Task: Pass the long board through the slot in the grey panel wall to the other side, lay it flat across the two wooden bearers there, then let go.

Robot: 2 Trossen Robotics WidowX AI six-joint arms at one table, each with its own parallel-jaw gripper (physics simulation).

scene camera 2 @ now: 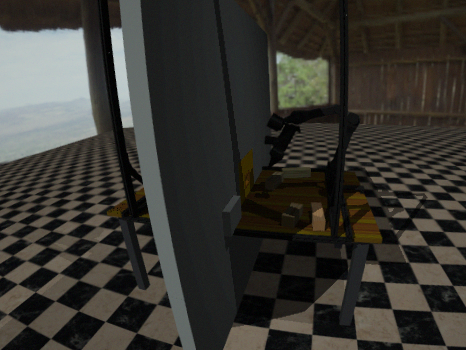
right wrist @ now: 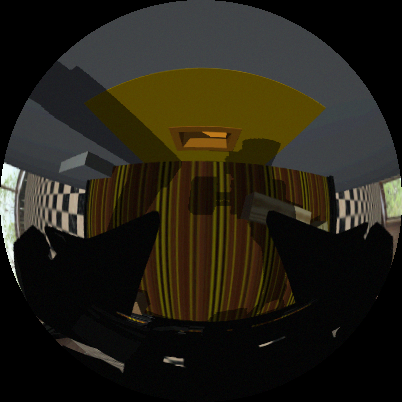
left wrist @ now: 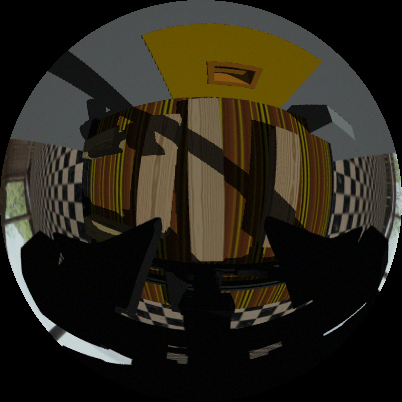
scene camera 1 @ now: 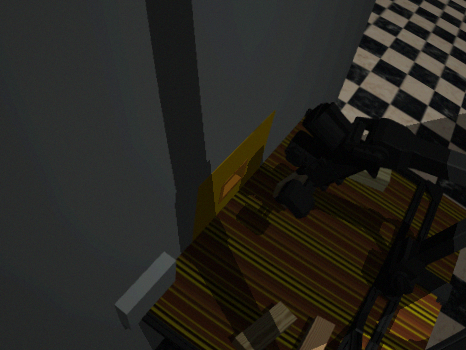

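Where they show: left gripper, fingertip midpoint: [left wrist: 214,222]; right gripper, fingertip midpoint: [scene camera 2: 270,164] [right wrist: 214,216]; left arm's base, origin of the base link: [left wrist: 207,280]; right arm's base, origin of the base link: [right wrist: 213,333] [scene camera 1: 390,286].
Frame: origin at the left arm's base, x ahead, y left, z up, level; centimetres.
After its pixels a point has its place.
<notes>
The grey panel wall [scene camera 1: 90,150] @(z 47.8, x 48.3, y -39.0 cm) [scene camera 2: 185,150] @(z 36.3, x 48.2, y -63.3 cm) [left wrist: 115,65] @(z 14.3, x 43.3, y 17.2 cm) [right wrist: 200,40] has an orange-framed slot [scene camera 1: 232,185] @(z 4.3, x 48.2, y -3.0 cm) [left wrist: 210,75] @(z 5.9, x 43.0, y 0.8 cm) [right wrist: 204,129] @(z 9.3, x 48.4, y -3.6 cm) inside a yellow patch. In the left wrist view a long pale board [left wrist: 205,200] @(z 1.3, x 18.6, y 1.3 cm) lies on the striped table, end towards the wall, between two other boards. My left gripper [left wrist: 214,222] @(z 14.5, x 18.3, y 0.2 cm) is open above it, empty. My right gripper [right wrist: 214,216] @(z 14.2, x 59.8, y -2.8 cm) [scene camera 2: 273,159] @(z 14.2, x 59.8, y -2.8 cm) is open and empty over the table beyond the wall. Wooden blocks there include one [right wrist: 270,207] @(z 3.1, x 58.4, y 8.3 cm) [scene camera 1: 290,184] near the wall and one [scene camera 1: 265,327] @(z 2.8, x 72.2, y -25.9 cm) [scene camera 2: 291,215] @(z 2.8, x 72.4, y -30.8 cm) at the near edge; which are the bearers is unclear.
Other boards [left wrist: 155,195] @(z 1.9, x 19.2, y 10.4 cm) [left wrist: 287,160] @(z 1.9, x 27.3, y -14.7 cm) flank the long one. Two shadowed blocks [left wrist: 102,145] @(z 2.8, x 30.6, y 25.4 cm) [left wrist: 102,227] @(z 2.8, x 11.4, y 25.0 cm) lie at its left. More blocks [scene camera 1: 317,335] @(z 2.5, x 81.9, y -21.2 cm) [scene camera 1: 372,178] @(z 1.3, x 74.6, y 25.2 cm) lie on the right arm's side. A grey block [scene camera 1: 145,287] @(z 8.1, x 50.4, y -35.1 cm) [scene camera 2: 231,215] @(z 5.6, x 51.1, y -39.5 cm) juts from the wall. Black posts stand beside the table.
</notes>
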